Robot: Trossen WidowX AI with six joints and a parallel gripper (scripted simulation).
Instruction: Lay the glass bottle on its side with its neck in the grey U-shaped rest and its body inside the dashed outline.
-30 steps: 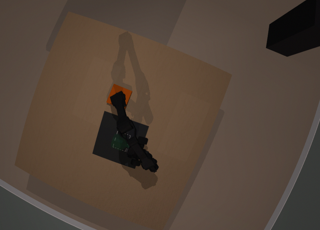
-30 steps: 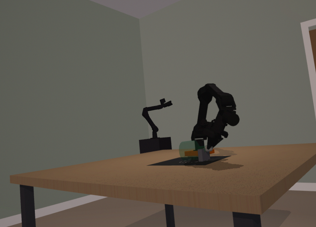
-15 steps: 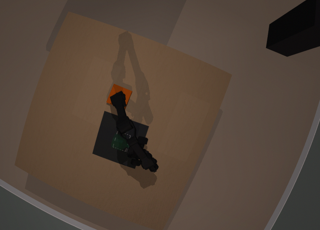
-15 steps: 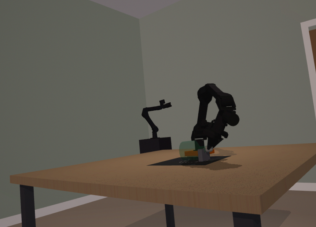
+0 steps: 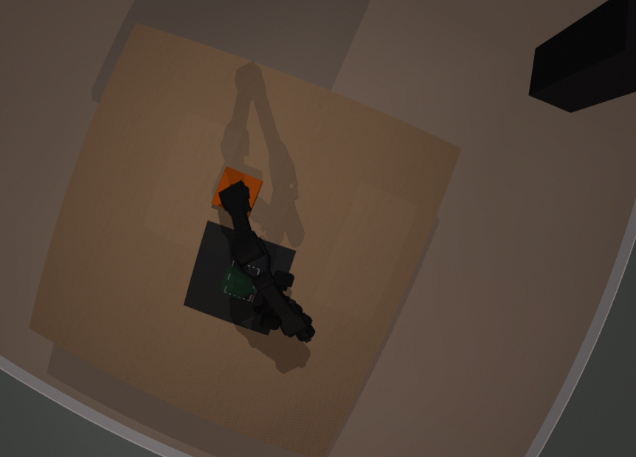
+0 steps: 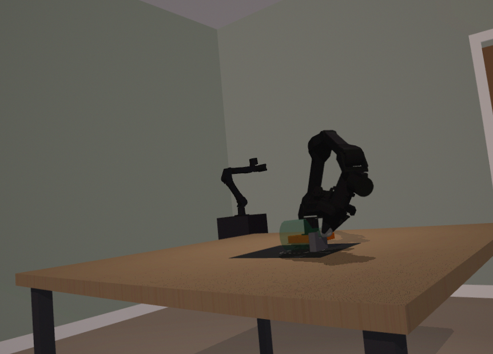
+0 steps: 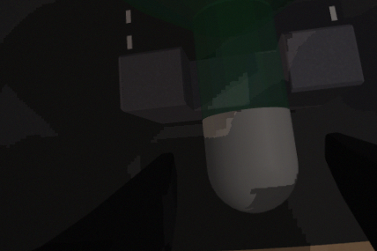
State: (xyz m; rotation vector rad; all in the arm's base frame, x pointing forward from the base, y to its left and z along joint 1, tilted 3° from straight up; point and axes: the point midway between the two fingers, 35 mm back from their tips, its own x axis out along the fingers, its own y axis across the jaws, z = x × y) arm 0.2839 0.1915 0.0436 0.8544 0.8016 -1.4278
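Now: gripper tip 5 cm to the left of the green glass bottle. Round my gripper tip: black mat: 11 cm to the right, 5 cm below.
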